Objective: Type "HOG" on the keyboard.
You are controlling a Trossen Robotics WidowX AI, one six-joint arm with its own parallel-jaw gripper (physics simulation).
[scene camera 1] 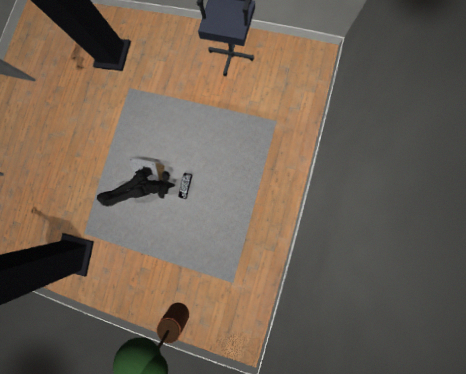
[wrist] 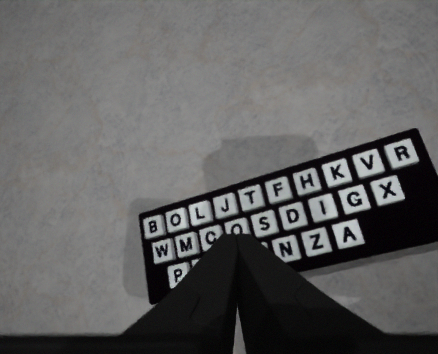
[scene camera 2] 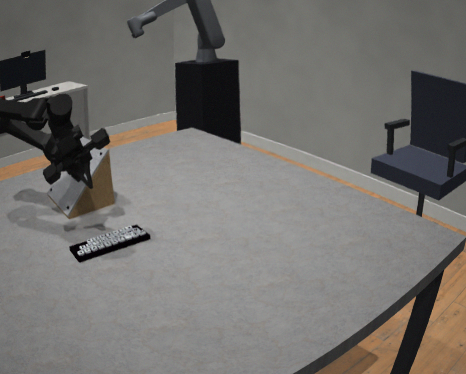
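Where they show: gripper, fingertip midpoint: (scene camera 1: 175, 185) (wrist: 235, 247) (scene camera 2: 91, 188); arm's base at its link origin: (scene camera 1: 147, 170) (scene camera 2: 80, 170).
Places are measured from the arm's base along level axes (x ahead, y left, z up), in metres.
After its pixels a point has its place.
The black keyboard (scene camera 1: 185, 186) @[x 0.287, y -0.061, z -0.086 m] (scene camera 2: 110, 242) @[x 0.295, y -0.056, z -0.084 m] (wrist: 410, 215) @[x 0.264, y -0.135, z -0.085 m] with white letter keys lies flat on the grey table (scene camera 1: 220, 150) @[x 0.501, y 0.275, z -0.097 m] (scene camera 2: 275, 260) @[x 0.570, y 0.182, z -0.097 m]. In the wrist view, the H key (wrist: 307, 181) @[x 0.300, y -0.087, z -0.080 m] is in the top row right of centre, the O key (wrist: 175, 220) @[x 0.303, y 0.008, z -0.080 m] is second from the left in that row, and the G key (wrist: 354, 199) @[x 0.281, y -0.109, z -0.080 m] is in the middle row at the right. My gripper (scene camera 1: 174, 185) @[x 0.255, y -0.067, z 0.039 m] (scene camera 2: 90, 186) @[x 0.255, y -0.067, z 0.039 m] (wrist: 235, 247) @[x 0.255, y -0.067, z 0.039 m] is shut and empty, above the table. In the wrist view its tips overlap the Q key's lower part and hide some bottom-row keys.
A wooden wedge block (scene camera 2: 102, 187) @[x 0.077, y 0.035, z -0.040 m] with a grey sloping plate (scene camera 1: 142, 163) @[x -0.028, y 0.042, z 0.039 m] stands beside the arm. A dark chair (scene camera 1: 225, 25) (scene camera 2: 415, 167) stands beyond the table. Another robot arm (scene camera 2: 207, 30) stands on a black pedestal (scene camera 2: 215, 97) in the background.
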